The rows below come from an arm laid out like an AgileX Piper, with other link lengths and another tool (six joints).
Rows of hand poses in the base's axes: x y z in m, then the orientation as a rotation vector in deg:
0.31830, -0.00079, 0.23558, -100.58, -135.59, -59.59
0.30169, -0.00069, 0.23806, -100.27, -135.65, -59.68
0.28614, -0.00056, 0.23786, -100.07, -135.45, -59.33
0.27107, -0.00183, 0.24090, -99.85, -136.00, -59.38
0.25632, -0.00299, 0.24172, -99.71, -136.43, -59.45
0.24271, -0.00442, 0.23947, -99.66, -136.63, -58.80
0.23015, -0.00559, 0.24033, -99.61, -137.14, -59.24
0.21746, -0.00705, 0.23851, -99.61, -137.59, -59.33
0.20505, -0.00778, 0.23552, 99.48, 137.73, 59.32
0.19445, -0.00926, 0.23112, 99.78, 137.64, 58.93
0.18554, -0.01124, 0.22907, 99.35, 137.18, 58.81
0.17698, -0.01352, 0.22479, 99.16, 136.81, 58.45
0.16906, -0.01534, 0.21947, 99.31, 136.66, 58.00
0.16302, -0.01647, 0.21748, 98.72, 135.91, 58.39
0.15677, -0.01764, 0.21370, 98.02, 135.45, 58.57
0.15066, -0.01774, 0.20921, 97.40, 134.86, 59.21
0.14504, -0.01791, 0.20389, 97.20, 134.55, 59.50
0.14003, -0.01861, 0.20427, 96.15, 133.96, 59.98
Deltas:
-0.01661, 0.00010, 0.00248, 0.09, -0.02, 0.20
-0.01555, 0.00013, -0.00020, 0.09, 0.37, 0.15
-0.01507, -0.00127, 0.00304, -0.26, -0.30, 0.20
-0.01475, -0.00116, 0.00082, -0.21, -0.26, 0.13
-0.01361, -0.00143, -0.00225, -0.31, 0.29, 0.13
-0.01256, -0.00117, 0.00086, -0.17, -0.55, 0.04
-0.01269, -0.00146, -0.00182, -0.26, -0.32, 0.04
-0.01241, -0.00073, -0.00299, -0.10, -0.11, 0.07
-0.01060, -0.00148, -0.00440, -0.19, 0.18, -0.19
-0.00891, -0.00198, -0.00205, -0.31, -0.53, -0.16
-0.00856, -0.00228, -0.00428, -0.38, -0.30, -0.21
-0.00792, -0.00182, -0.00532, -0.29, 0.06, -0.19
-0.00604, -0.00113, -0.00199, -0.08, -0.86, -0.22
-0.00625, -0.00117, -0.00378, -0.19, -0.73, -0.04
-0.00611, -0.00010, -0.00449, 0.12, -0.81, -0.08
-0.00562, -0.00017, -0.00532, 0.07, -0.34, -0.09
-0.00501, -0.00070, 0.00038, -0.12, -1.06, 0.03

